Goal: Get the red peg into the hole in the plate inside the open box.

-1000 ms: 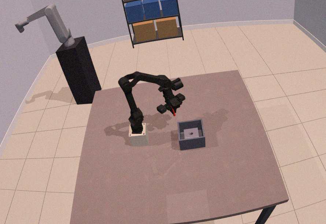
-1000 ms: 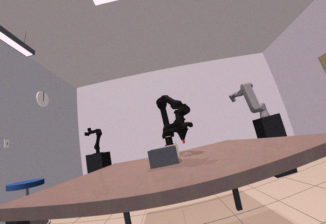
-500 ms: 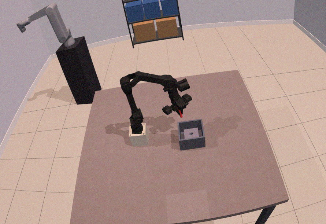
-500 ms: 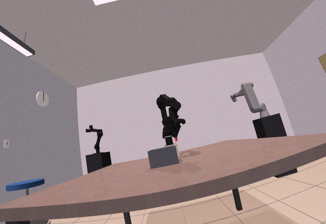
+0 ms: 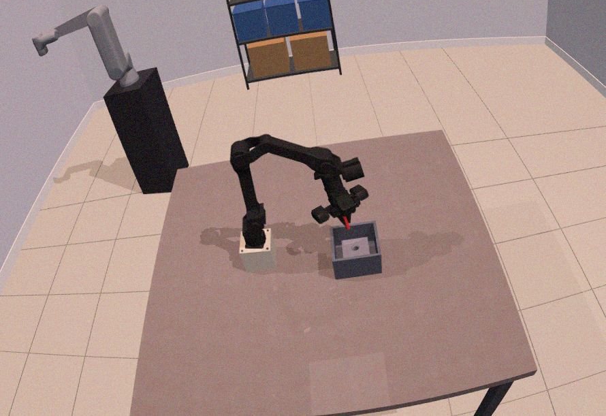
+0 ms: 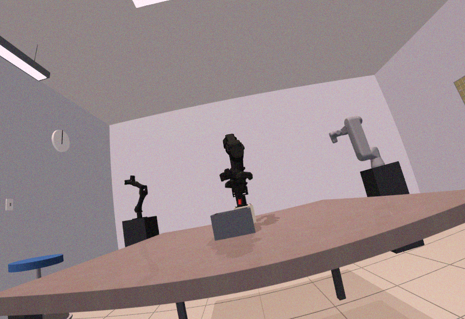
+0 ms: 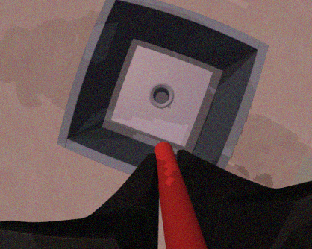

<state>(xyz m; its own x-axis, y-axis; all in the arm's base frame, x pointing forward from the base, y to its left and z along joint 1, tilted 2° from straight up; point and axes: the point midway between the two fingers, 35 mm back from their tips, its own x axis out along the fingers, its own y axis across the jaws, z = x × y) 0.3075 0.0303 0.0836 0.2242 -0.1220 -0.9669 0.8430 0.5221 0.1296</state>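
The red peg lies 1 cm behind my gripper tip, 1 cm to the left of it and 2 cm above it. Round my gripper tip: grey box: 2 cm ahead, 4 cm to the right, 11 cm below; pale plate: 2 cm ahead, 4 cm to the right, 9 cm below.
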